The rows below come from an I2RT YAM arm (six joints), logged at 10 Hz.
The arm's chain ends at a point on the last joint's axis. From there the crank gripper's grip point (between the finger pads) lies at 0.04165 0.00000 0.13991 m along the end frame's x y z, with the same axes.
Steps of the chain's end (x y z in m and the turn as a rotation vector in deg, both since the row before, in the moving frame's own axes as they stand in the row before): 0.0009 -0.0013 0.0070 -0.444 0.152 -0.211; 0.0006 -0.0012 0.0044 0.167 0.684 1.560; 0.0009 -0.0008 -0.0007 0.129 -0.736 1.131; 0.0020 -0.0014 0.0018 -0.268 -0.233 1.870; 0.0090 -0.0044 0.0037 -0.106 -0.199 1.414; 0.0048 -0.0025 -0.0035 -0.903 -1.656 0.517
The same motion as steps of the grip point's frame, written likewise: 0.0013 -0.0004 0.0069 -0.444 0.152 -0.211; 0.0023 -0.0005 0.0039 0.167 0.684 1.560; -0.0009 -0.0003 -0.0002 0.129 -0.736 1.131; 0.0014 0.0006 0.0020 -0.268 -0.233 1.870; 0.0085 -0.0031 0.0038 -0.106 -0.199 1.414; 0.0007 0.0001 -0.0024 -0.903 -1.656 0.517
